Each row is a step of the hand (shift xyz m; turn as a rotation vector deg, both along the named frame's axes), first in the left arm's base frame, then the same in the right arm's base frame.
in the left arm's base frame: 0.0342 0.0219 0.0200 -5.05 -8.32 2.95
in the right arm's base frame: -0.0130 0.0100 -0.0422 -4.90 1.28 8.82
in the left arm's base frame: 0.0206 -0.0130 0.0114 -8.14 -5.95 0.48
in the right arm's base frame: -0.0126 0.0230 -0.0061 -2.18 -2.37 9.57
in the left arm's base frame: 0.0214 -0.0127 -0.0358 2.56 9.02 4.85
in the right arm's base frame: 0.0336 0.0277 0.0024 -2.73 -4.33 -9.23
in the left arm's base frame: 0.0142 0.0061 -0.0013 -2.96 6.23 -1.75
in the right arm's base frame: 0.0034 0.0069 -0.0135 2.82 -6.11 -2.31
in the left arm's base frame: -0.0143 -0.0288 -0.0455 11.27 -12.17 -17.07
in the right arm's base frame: 0.0377 0.0119 0.0393 14.83 17.95 4.94
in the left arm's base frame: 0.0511 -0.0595 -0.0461 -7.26 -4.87 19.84
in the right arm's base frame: 0.0358 0.0813 0.0195 -20.81 -4.15 4.44
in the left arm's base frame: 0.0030 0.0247 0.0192 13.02 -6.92 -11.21
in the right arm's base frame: -0.0135 -0.0154 -0.0238 10.29 15.35 -1.20
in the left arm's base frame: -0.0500 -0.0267 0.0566 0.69 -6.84 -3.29
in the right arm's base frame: -0.0637 -0.0258 0.0411 1.84 5.24 5.22
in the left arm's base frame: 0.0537 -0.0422 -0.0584 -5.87 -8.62 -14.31
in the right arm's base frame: 0.0515 0.0732 0.0075 11.85 2.42 12.93
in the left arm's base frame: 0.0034 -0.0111 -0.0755 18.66 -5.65 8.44
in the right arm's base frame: 0.0717 0.0166 0.0206 -8.30 17.03 -9.62
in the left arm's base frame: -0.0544 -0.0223 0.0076 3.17 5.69 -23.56
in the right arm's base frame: -0.0152 -0.0275 0.0503 24.37 0.86 -1.66
